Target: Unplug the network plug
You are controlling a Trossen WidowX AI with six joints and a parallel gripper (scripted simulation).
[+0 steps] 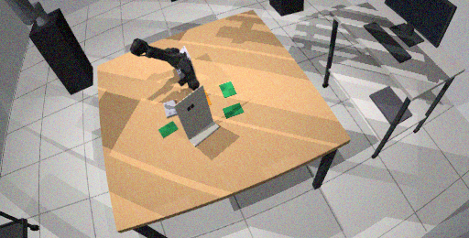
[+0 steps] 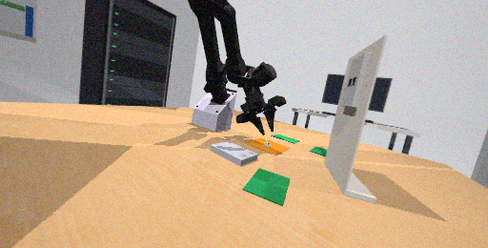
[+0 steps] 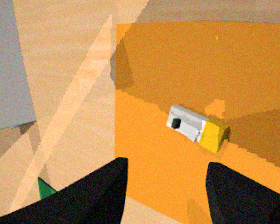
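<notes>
My gripper tip is now 1 cm short of the network plug, 1 cm to the left of it and 3 cm above it. Also, from my gripper tip: flat grey block: 1 cm behind, 17 cm to the right, 3 cm below; green patch: 16 cm ahead, 15 cm to the left, 4 cm below; orange marked square: 1 cm ahead, 4 cm below.
</notes>
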